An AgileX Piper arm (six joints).
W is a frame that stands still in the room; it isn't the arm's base.
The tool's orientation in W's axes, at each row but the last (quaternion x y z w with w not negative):
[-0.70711, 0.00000, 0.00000, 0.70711]
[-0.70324, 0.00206, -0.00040, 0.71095]
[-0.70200, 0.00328, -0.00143, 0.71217]
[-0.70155, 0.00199, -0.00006, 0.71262]
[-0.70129, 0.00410, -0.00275, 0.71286]
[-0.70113, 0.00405, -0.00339, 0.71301]
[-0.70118, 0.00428, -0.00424, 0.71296]
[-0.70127, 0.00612, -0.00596, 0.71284]
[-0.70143, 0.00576, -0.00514, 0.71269]
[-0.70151, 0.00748, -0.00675, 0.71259]
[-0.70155, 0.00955, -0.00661, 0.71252]
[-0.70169, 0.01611, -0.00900, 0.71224]
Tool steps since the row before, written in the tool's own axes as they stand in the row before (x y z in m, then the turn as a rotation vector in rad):
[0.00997, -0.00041, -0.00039, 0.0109, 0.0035, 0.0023]
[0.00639, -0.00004, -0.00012, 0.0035, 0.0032, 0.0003]
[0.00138, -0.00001, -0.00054, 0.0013, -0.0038, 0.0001]
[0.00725, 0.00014, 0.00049, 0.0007, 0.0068, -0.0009]
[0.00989, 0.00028, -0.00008, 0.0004, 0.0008, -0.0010]
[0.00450, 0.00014, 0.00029, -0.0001, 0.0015, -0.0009]
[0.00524, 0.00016, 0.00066, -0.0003, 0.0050, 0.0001]
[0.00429, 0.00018, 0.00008, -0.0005, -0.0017, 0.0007]
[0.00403, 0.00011, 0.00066, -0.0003, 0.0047, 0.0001]
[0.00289, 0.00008, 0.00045, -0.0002, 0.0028, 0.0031]
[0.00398, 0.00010, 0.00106, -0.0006, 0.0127, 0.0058]
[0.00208, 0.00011, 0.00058, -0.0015, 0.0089, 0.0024]
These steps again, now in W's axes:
[0.00997, -0.00039, 0.00041, 0.0109, 0.0023, -0.0035]
[0.00639, -0.00014, 0.00002, 0.0035, 0.0003, -0.0032]
[0.00138, -0.00055, 0.00000, 0.0013, 0.0000, 0.0038]
[0.00725, 0.00047, -0.00015, 0.0007, -0.0008, -0.0068]
[0.00989, -0.00017, -0.00030, 0.0004, -0.0010, -0.0008]
[0.00450, 0.00024, -0.00014, -0.0001, -0.0009, -0.0015]
[0.00525, 0.00060, -0.00015, -0.0003, 0.0002, -0.0050]
[0.00429, 0.00001, -0.00018, -0.0005, 0.0007, 0.0017]
[0.00404, 0.00060, -0.00010, -0.0003, 0.0002, -0.0047]
[0.00290, 0.00039, -0.00008, -0.0001, 0.0031, -0.0028]
[0.00400, 0.00097, -0.00010, -0.0005, 0.0060, -0.0126]
[0.00210, 0.00051, -0.00012, -0.0015, 0.0026, -0.0088]

